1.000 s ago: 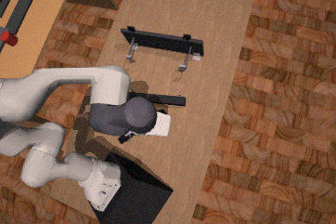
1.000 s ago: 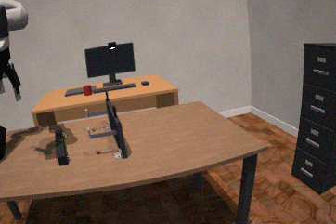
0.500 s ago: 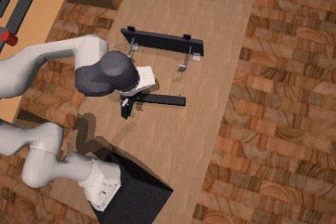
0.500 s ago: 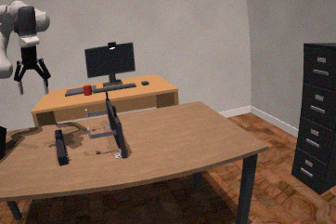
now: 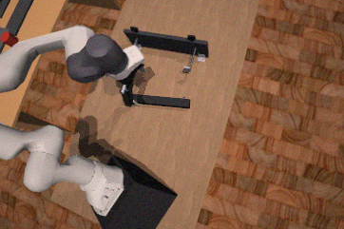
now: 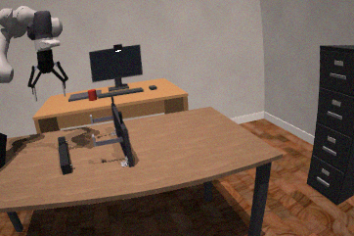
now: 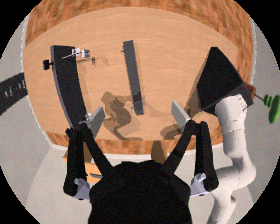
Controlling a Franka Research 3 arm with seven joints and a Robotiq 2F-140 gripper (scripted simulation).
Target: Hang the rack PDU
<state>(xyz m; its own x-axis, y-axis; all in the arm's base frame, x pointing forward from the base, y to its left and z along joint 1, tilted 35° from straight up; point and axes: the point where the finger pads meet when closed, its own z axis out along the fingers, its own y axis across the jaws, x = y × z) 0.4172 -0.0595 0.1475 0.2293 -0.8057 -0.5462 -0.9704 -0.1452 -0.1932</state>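
Now: the rack PDU 2 cm ahead of my hand and 29 cm below it. From my hand the other things lie so: mounting panel (31 cm ahead, 6 cm to the left, 22 cm below).
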